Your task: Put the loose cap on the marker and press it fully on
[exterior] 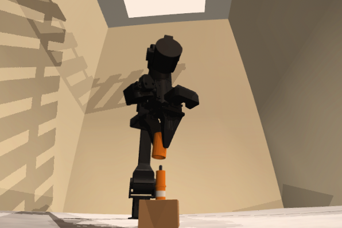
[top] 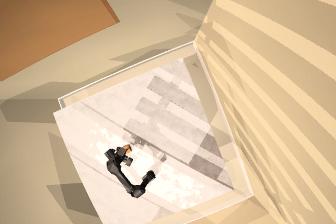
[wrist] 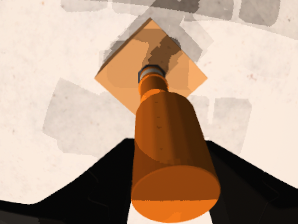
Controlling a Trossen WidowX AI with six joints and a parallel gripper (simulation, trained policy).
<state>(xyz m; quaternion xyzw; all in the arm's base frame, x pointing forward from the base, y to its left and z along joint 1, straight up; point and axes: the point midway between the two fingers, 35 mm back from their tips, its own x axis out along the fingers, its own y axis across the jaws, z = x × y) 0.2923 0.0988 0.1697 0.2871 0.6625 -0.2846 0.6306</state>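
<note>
Now: gripper tip 110 mm above the brown holder block. The rest, counted from my gripper tip: orange cap: 10 mm above.
</note>
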